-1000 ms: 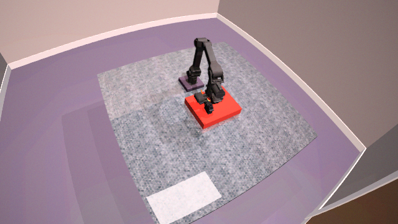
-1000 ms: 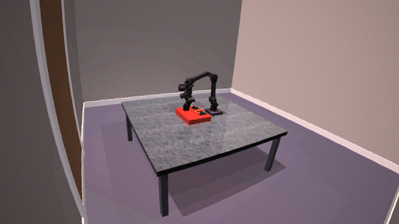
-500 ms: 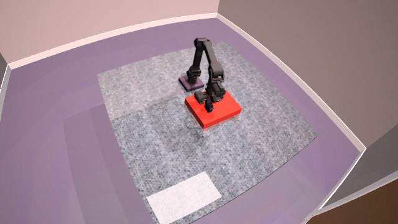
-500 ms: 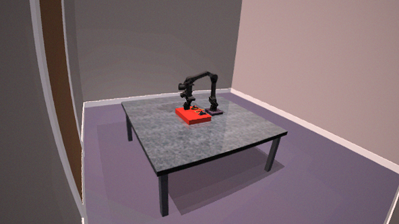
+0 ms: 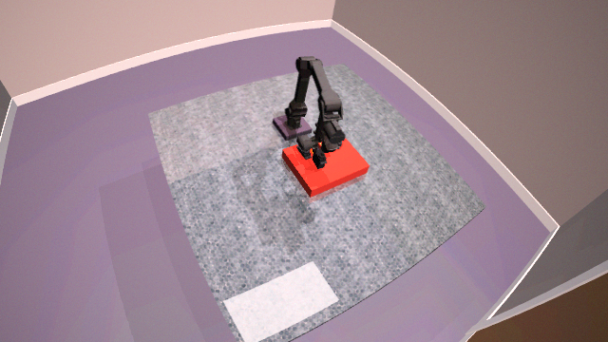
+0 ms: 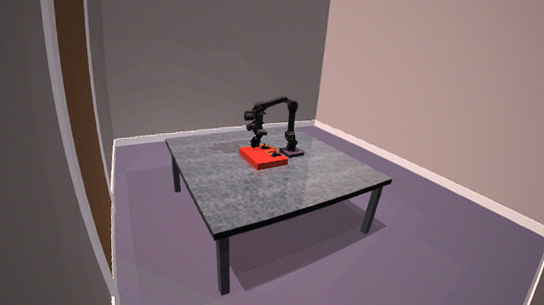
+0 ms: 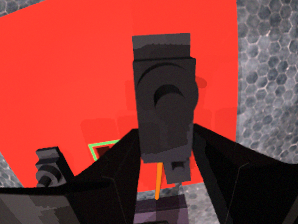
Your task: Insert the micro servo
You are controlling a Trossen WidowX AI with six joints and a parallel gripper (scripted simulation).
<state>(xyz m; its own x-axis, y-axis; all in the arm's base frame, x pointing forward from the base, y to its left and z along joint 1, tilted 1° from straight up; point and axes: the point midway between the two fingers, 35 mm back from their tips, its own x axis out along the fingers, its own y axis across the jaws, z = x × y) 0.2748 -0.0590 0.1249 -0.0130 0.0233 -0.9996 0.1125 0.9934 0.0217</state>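
The red deck is 10 cm below my gripper tip, 7 cm to the left of it and 3 cm ahead of it.
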